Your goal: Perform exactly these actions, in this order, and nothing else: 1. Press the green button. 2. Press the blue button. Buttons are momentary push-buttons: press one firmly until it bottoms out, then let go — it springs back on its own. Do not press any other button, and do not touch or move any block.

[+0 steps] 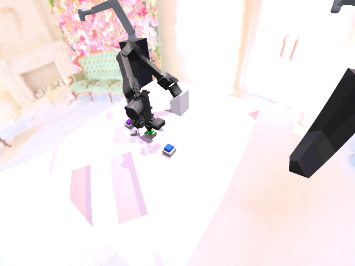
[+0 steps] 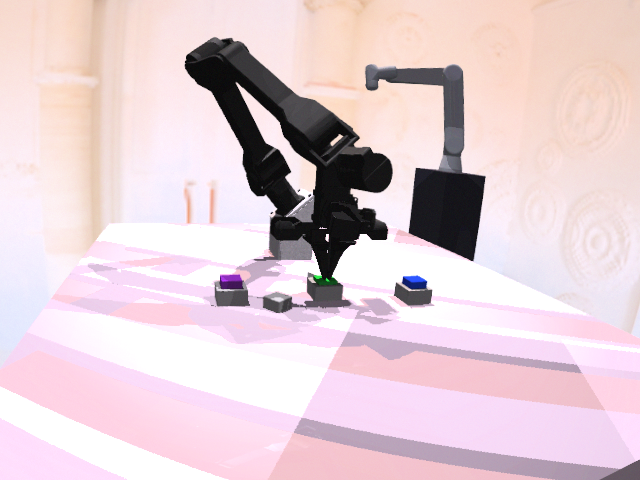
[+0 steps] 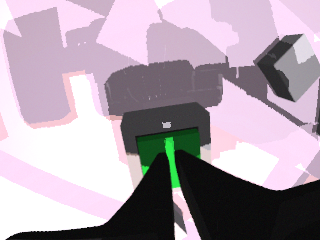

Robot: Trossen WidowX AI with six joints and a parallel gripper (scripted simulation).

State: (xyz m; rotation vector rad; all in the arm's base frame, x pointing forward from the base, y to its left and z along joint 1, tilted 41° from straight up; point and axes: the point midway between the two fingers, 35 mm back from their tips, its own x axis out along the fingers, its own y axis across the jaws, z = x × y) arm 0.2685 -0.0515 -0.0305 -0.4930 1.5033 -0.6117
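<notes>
My gripper tip is 1 cm above the green button. Round my gripper tip: small grey block 9 cm to the right, 3 cm ahead, 2 cm below; then blue button 15 cm to the left, 5 cm ahead; then purple button 16 cm to the right, 1 cm behind.
</notes>
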